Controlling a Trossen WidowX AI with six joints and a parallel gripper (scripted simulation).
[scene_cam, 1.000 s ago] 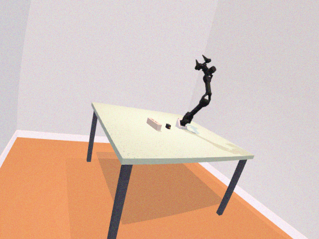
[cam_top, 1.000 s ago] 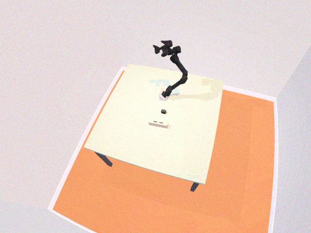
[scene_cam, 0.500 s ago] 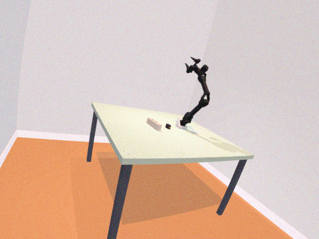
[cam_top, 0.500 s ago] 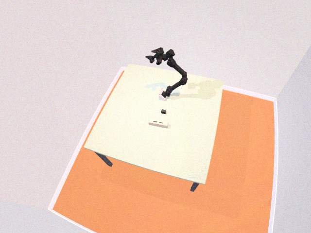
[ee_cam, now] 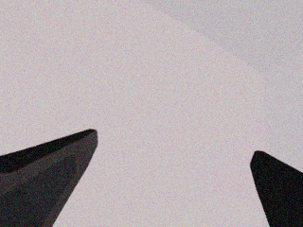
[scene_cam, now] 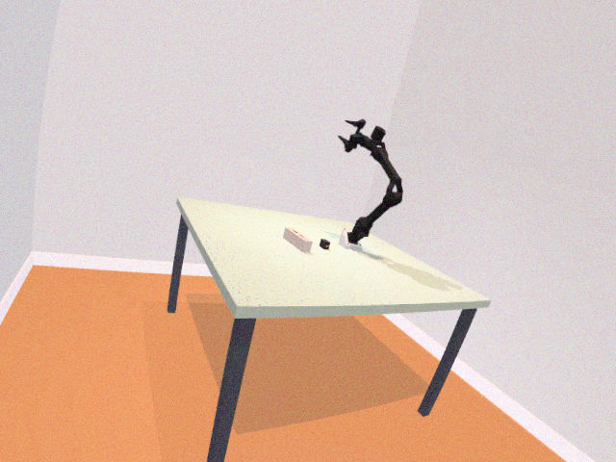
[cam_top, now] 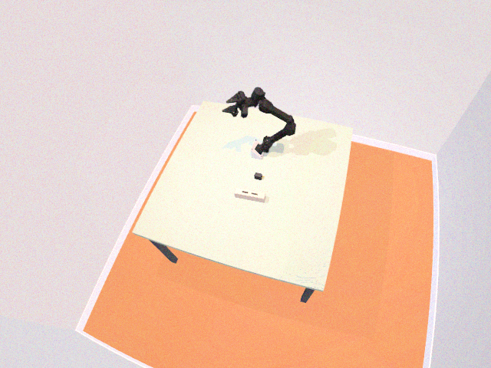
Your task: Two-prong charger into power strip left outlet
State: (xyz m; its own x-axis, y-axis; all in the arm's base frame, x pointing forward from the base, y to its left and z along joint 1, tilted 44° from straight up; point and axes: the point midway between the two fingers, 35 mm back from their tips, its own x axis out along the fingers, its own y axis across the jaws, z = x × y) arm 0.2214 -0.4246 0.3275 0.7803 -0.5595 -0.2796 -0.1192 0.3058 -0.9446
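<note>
My gripper tip is now 1 cm short of the black two-prong charger, 19 cm to the right of it and 59 cm above it.
</note>
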